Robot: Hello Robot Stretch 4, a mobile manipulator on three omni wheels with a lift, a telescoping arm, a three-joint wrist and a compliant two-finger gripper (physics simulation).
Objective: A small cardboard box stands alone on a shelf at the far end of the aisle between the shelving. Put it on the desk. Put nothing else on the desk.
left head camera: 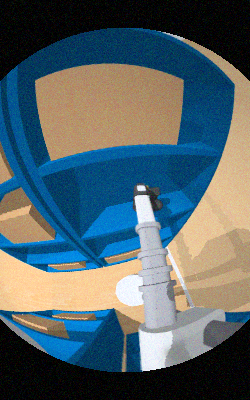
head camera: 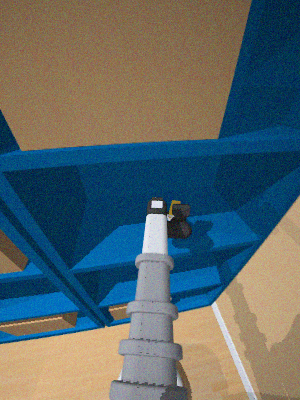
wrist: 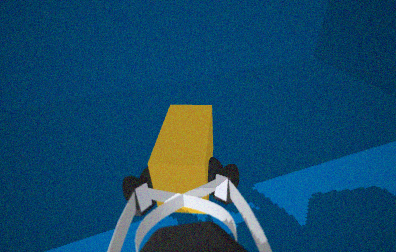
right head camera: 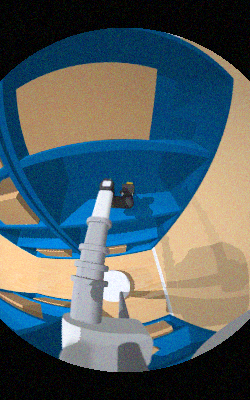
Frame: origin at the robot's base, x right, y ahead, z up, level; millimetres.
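Seen in the pictures: gripper, fingertip midpoint: (wrist: 182, 176); robot's base, origin of the base link: (left head camera: 132, 289) (right head camera: 112, 284).
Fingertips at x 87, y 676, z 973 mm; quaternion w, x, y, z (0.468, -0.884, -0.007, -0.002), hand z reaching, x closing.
Note:
Offsets run from my fingertips to a thing's top centre. "spot": to the spot under its first point. Level surfaces: height alone.
The small box @(dx +7, dy +8, dz +53 mm) (head camera: 175, 206) (right head camera: 129, 183) (wrist: 185, 135) looks yellow and stands between the fingertips in the wrist view. My gripper (head camera: 172, 217) (right head camera: 128, 189) (wrist: 182, 176) is shut on it, with a dark fingertip pad against each side. The box's lower end is partly hidden behind the fingers, and I cannot tell whether it touches the shelf. The gripper reaches into a blue shelf bay, over the shelf board @(dz -10 mm) (head camera: 112, 245) (wrist: 350, 172). In the left head view the box is hidden behind the dark wrist. The desk does not show.
The telescoping arm (head camera: 154, 280) (left head camera: 150, 260) (right head camera: 92, 250) extends into the bay under an upper shelf board (head camera: 120, 154). A blue upright (head camera: 50, 260) stands left of it. Larger cardboard boxes @(spot: dx -629, dy -362, dz +231 mm) (left head camera: 27, 217) (right head camera: 17, 202) sit in the neighbouring bay. A wall (head camera: 280, 280) stands to the right.

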